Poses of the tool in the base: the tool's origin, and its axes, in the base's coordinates. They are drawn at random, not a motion.
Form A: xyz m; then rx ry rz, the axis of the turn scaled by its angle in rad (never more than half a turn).
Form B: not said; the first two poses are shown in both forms.
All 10 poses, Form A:
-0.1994 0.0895 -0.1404 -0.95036 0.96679 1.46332
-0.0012 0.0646 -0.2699 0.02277 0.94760 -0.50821
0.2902 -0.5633 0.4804 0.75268 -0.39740 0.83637
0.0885 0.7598 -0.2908 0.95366 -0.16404 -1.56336
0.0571 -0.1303 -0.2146 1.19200 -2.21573 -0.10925
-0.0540 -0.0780 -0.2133 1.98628 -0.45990 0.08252
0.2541 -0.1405 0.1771 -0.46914 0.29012 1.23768
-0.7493 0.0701 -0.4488 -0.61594 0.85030 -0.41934
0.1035 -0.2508 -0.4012 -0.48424 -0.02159 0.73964
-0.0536 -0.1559 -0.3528 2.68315 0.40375 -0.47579
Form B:
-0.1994 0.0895 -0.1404 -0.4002 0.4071 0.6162 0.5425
-0.0012 0.0646 -0.2699 0.0108 0.4513 -0.2420 0.8589
0.2902 -0.5633 0.4804 0.3544 -0.1871 0.3938 0.8272
0.0885 0.7598 -0.2908 0.4124 -0.0709 -0.6761 0.6064
0.0571 -0.1303 -0.2146 0.4505 -0.8375 -0.0413 0.3066
-0.0540 -0.0780 -0.2133 0.8296 -0.1921 0.0345 0.5232
0.2541 -0.1405 0.1771 -0.2170 0.1342 0.5726 0.7791
-0.7493 0.0701 -0.4488 -0.2918 0.4029 -0.1987 0.8444
0.1035 -0.2508 -0.4012 -0.2343 -0.0104 0.3579 0.9038
-0.0536 -0.1559 -0.3528 0.9558 0.1438 -0.1695 0.1922

